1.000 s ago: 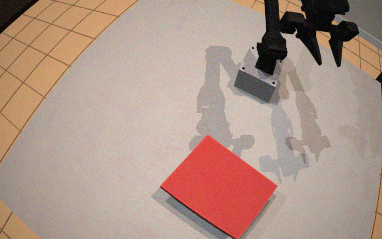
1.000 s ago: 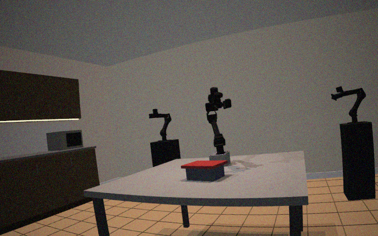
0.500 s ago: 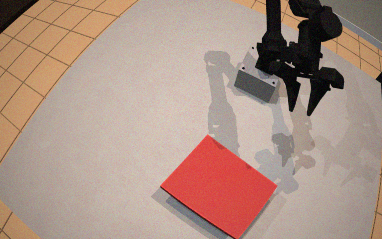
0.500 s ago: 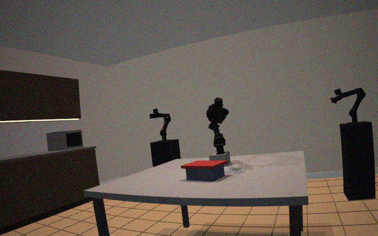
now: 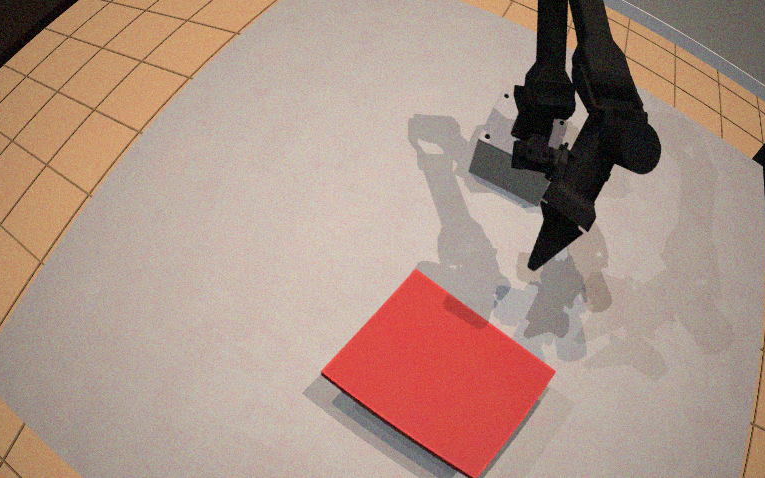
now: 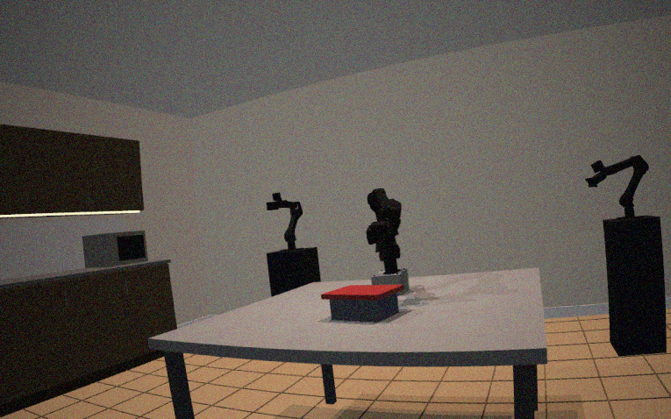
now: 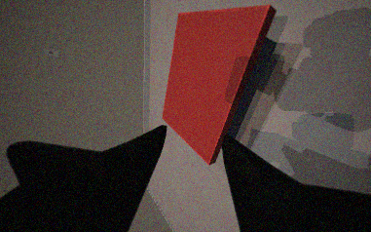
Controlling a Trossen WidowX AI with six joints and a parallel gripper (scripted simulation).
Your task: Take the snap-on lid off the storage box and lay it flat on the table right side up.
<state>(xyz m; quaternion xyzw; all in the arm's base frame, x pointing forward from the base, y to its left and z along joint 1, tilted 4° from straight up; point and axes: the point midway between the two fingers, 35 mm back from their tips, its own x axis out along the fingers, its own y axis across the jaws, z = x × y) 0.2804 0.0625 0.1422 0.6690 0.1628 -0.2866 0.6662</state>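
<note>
My gripper tip is now 120 mm short of the lid, 110 mm above it and 30 mm to the left of it. Round my gripper tip: storage box: 150 mm below, 120 mm ahead, 30 mm to the right.
</note>
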